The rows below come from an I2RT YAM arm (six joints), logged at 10 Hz.
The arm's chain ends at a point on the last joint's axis. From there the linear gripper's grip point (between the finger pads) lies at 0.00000 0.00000 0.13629 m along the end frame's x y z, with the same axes.
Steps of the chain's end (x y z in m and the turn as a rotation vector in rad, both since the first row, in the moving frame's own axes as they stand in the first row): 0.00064, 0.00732, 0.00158, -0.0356, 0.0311, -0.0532; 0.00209, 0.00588, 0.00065, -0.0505, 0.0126, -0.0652; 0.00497, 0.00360, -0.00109, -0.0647, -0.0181, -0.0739; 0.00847, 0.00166, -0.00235, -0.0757, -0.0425, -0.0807; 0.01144, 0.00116, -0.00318, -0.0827, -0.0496, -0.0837; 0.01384, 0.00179, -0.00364, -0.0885, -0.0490, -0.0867; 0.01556, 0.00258, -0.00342, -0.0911, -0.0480, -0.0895
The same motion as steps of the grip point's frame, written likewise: 0.00500, 0.01206, 0.00143, -0.0356, 0.0311, -0.0532; 0.00403, 0.01270, 0.00047, -0.0505, 0.0126, -0.0652; 0.00283, 0.01249, -0.00140, -0.0647, -0.0181, -0.0739; 0.00311, 0.01219, -0.00286, -0.0757, -0.0425, -0.0807; 0.00517, 0.01268, -0.00381, -0.0827, -0.0496, -0.0837; 0.00770, 0.01411, -0.00434, -0.0885, -0.0490, -0.0867; 0.00959, 0.01525, -0.00414, -0.0911, -0.0480, -0.0895
